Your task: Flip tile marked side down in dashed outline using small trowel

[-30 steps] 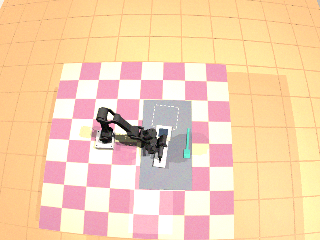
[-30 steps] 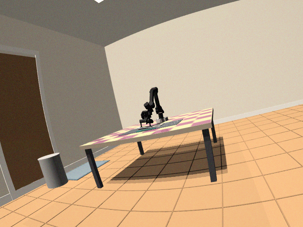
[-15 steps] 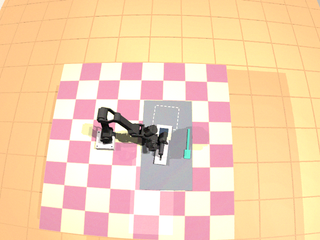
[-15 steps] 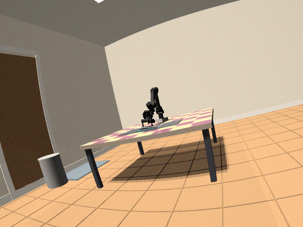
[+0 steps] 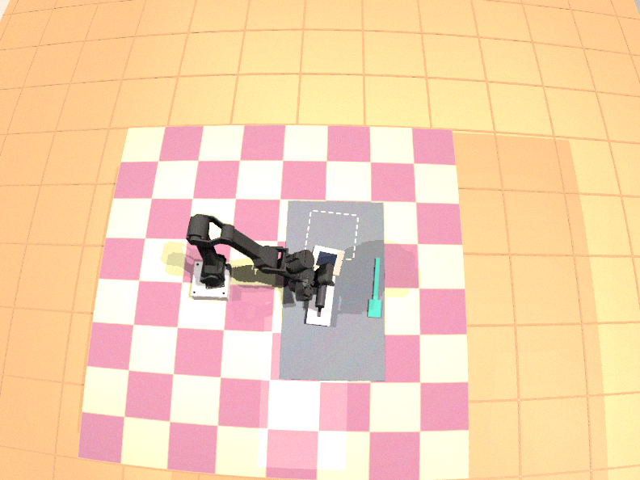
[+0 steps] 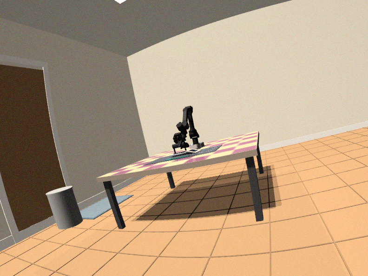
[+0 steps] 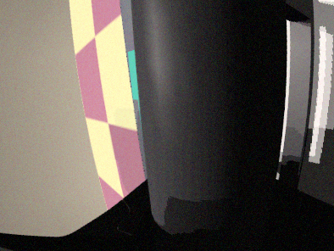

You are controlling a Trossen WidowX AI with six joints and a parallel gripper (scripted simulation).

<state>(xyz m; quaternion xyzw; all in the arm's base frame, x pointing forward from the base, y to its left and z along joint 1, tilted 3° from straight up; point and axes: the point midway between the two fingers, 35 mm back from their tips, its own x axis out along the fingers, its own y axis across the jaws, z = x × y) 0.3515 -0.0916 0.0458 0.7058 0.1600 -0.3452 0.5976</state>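
The square tile is 10 mm ahead of my gripper tip, 110 mm to the left of it and 50 mm below it. Round my gripper tip: grey mat 20 mm ahead, 20 mm to the left, 90 mm below; trowel 20 mm behind, 10 mm to the left, 10 mm below; teal long-handled tool 150 mm ahead, 30 mm to the right, 60 mm below.
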